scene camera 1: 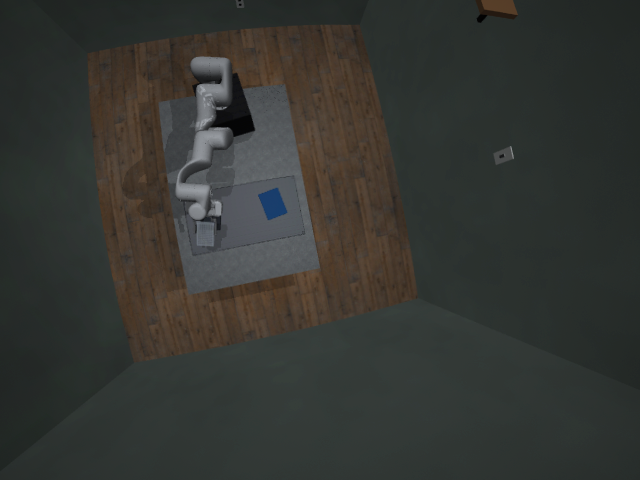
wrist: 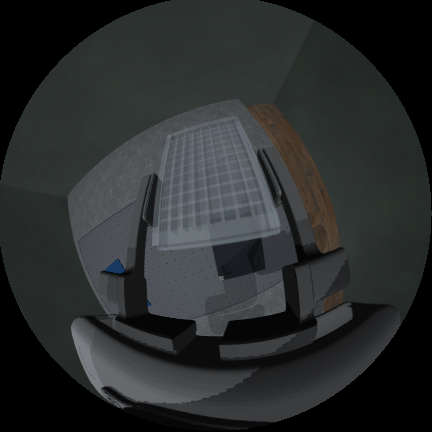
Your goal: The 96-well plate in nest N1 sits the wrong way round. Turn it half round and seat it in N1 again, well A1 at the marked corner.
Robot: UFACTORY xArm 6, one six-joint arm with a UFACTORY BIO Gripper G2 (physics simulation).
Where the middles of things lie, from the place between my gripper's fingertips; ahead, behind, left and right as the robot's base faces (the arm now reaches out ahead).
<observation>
I see my gripper right at the clear 96-well plate point(wrist: 211, 190).
</observation>
